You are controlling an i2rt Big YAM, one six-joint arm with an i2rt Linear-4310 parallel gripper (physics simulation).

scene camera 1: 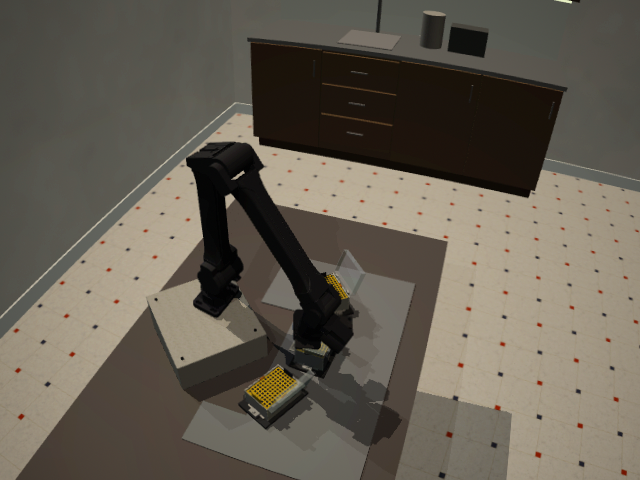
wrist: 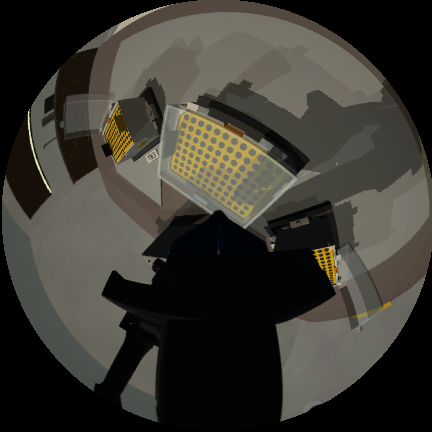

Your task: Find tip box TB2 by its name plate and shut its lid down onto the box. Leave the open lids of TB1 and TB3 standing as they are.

same spot on clear lid: (wrist: 83, 113) = (scene camera 1: 351, 272)
